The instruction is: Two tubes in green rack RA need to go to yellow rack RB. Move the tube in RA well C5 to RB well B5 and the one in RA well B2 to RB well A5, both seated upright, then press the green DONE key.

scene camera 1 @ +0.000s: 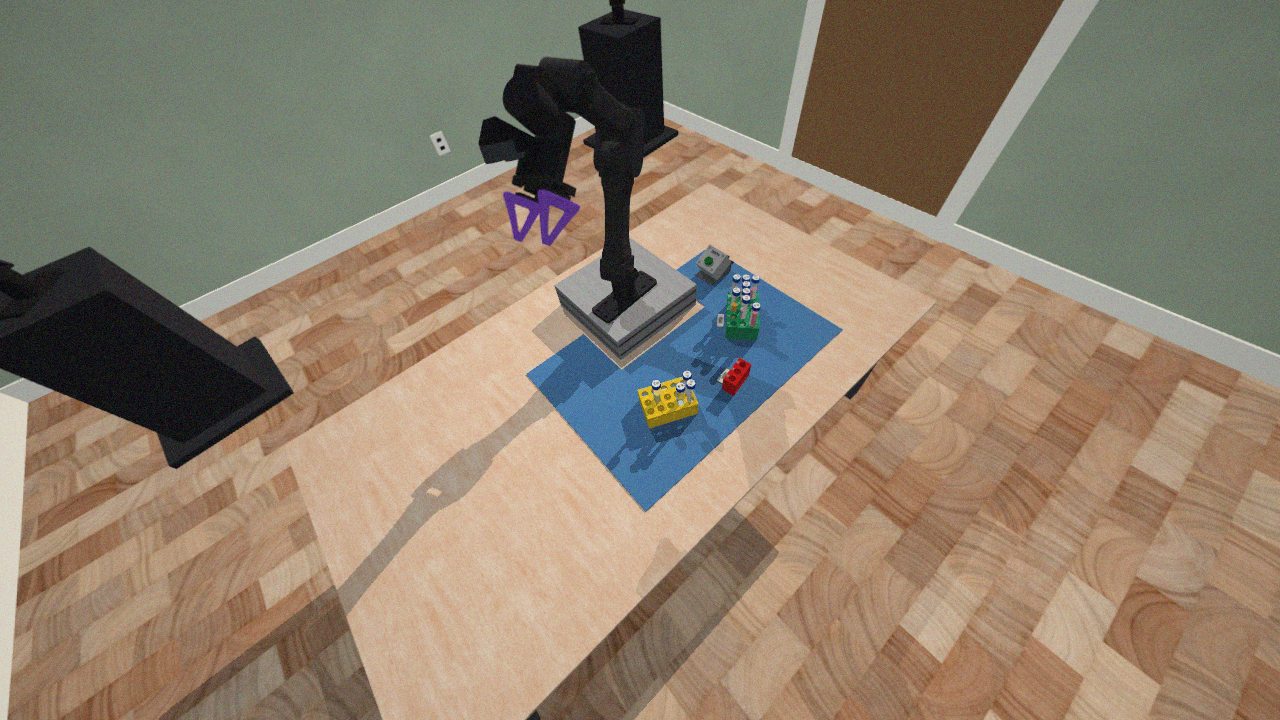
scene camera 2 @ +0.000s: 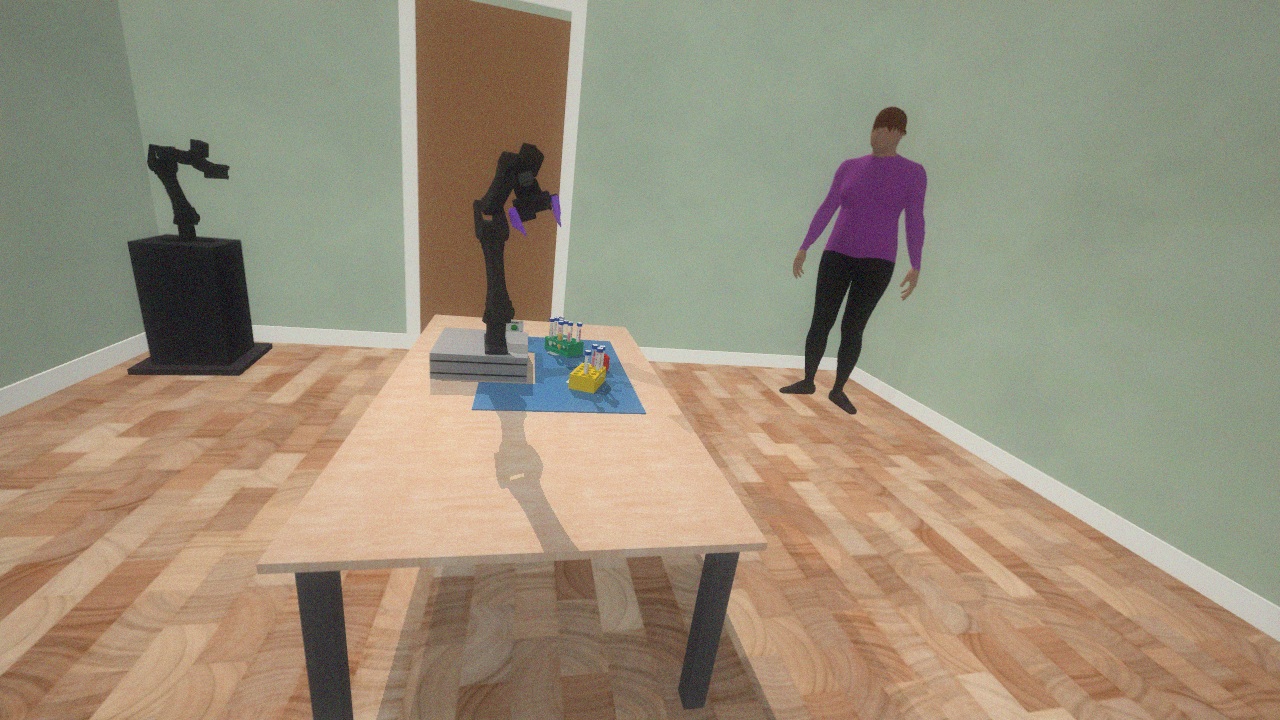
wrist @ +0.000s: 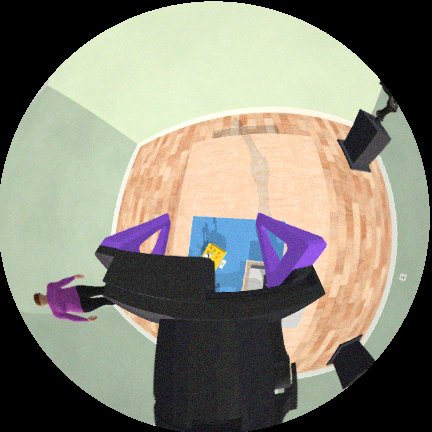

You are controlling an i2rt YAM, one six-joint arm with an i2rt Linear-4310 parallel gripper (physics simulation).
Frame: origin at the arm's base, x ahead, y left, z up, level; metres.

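Seen in the pictures: gripper, fingertip midpoint: (scene camera 1: 531, 242) (scene camera 2: 543, 230) (wrist: 212, 217); arm's base, origin of the base link: (scene camera 1: 625, 297) (scene camera 2: 495, 344).
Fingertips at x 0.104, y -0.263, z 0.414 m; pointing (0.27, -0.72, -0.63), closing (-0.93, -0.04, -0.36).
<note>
Offsets run from my fingertips to a thing's middle. Level surfaces: height alone.
The green rack RA {dx +0.163, dy +0.454, dz -0.469 m} (scene camera 1: 742, 332) (scene camera 2: 572, 351) stands on the blue mat and holds several upright tubes with blue-and-white caps. The yellow rack RB {dx +0.188, dy +0.110, dz -0.469 m} (scene camera 1: 673, 415) (scene camera 2: 586, 383) (wrist: 216, 250) stands nearer scene camera 2 and holds several upright capped tubes, with some wells open. Well labels are too small to read. The green DONE key {dx -0.024, dy +0.538, dz -0.430 m} (scene camera 1: 708, 261) (scene camera 2: 514, 327) sits on a small grey box beyond the green rack. My gripper (scene camera 1: 534, 240) (scene camera 2: 542, 229) (wrist: 212, 217) has purple fingers, is open and empty, and hangs high above the table, away from both racks. RA is hidden in the wrist view.
A small red rack {dx +0.271, dy +0.279, dz -0.469 m} (scene camera 1: 736, 377) (scene camera 2: 606, 362) stands on the blue mat {dz -0.494 m} (scene camera 1: 644, 474) (scene camera 2: 501, 401) between the green and yellow racks. My arm stands on a grey plinth (scene camera 1: 586, 282) (scene camera 2: 465, 344) beside the mat. A person (scene camera 2: 868, 214) (wrist: 62, 300) in purple stands away from the table.
</note>
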